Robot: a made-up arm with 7 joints.
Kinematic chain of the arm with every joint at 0, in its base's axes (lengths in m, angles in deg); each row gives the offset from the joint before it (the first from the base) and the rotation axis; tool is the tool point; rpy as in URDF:
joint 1: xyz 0 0 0 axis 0.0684 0.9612 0.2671
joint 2: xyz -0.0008 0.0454 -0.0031 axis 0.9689 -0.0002 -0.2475
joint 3: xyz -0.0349 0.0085 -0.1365 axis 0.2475 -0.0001 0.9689
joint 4: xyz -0.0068 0 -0.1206 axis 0.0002 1 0
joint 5: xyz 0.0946 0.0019 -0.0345 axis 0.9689 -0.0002 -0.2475
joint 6: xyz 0.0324 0 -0.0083 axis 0.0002 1 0
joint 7: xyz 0.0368 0 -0.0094 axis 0.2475 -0.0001 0.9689
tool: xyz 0 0 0 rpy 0 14.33 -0.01
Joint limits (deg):
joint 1: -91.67..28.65
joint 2: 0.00..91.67
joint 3: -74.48..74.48
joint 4: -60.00..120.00
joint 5: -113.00..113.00
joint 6: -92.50..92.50
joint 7: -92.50..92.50
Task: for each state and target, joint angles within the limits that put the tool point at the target. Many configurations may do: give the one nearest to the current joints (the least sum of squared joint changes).
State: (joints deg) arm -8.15 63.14 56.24 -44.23 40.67 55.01 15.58
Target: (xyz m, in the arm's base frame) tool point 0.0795 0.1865 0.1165
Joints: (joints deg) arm -10.70 88.79 54.03 -58.21 41.50 49.06 15.58
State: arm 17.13 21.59 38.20 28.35 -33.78 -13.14 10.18
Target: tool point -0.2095 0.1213 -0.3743
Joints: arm 20.47 3.81 39.73 73.08 -33.81 -0.19 10.18
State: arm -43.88 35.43 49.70 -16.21 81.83 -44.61 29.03
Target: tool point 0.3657 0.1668 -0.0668
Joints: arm -64.13 20.34 39.90 24.57 88.26 -38.41 29.03
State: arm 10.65 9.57 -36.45 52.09 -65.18 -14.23 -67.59
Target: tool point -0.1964 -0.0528 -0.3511
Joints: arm 28.65 0.00 -55.59 47.78 -64.63 -9.92 -67.59
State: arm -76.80 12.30 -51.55 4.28 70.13 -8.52 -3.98
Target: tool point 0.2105 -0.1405 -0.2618
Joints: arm -48.90 2.14 -68.80 24.03 71.07 -9.68 -3.98
